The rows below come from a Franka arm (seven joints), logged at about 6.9 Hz.
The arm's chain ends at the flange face. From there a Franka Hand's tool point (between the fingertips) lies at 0.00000 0.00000 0.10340 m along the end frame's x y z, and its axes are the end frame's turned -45 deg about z.
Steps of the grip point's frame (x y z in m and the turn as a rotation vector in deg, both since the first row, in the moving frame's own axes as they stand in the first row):
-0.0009 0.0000 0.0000 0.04 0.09 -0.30
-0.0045 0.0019 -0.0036 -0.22 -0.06 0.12
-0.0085 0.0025 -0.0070 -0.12 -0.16 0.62
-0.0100 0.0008 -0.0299 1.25 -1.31 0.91
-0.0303 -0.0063 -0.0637 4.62 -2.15 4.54
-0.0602 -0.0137 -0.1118 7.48 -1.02 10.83
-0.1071 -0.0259 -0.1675 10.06 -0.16 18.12
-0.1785 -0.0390 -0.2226 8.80 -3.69 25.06
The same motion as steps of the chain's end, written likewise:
-0.0007 0.0008 0.0000 0.09 0.04 -0.30
-0.0020 0.0042 -0.0036 -0.20 0.11 0.12
-0.0042 0.0074 -0.0070 -0.20 -0.03 0.62
-0.0032 0.0076 -0.0298 -0.04 -1.81 0.91
-0.0174 0.0205 -0.0633 1.75 -4.79 4.54
-0.0423 0.0421 -0.1109 4.57 -6.01 10.83
-0.0833 0.0718 -0.1659 7.00 -7.23 18.12
-0.1398 0.1083 -0.2212 3.61 -8.83 25.06

